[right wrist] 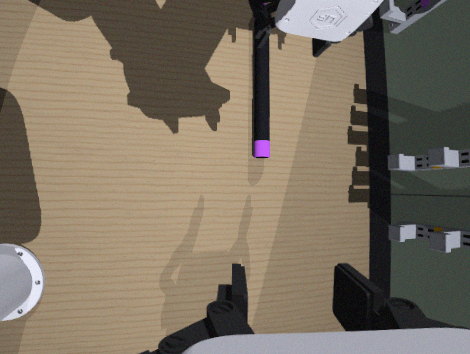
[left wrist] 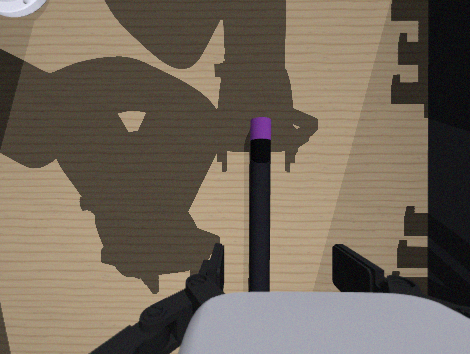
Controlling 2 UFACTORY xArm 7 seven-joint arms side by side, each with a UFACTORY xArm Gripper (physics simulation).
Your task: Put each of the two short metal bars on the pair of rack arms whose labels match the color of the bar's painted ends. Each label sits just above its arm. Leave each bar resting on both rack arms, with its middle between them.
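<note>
A black bar with purple ends lies on the wooden table. My left gripper is open above the bar, with its fingers on either side of the bar's line and nothing held. My right gripper is open and empty, beyond the bar's near purple end. In the right wrist view, two light grey rack arms with orange labels, an upper arm and a lower arm, stand at the right. Part of another rack arm with a purple label shows at the top right. The green-ended bar does not show.
The table's dark edge runs between the wooden top and the dark green surface by the rack arms. A round white base shows at the left. Arm shadows fall across the wood.
</note>
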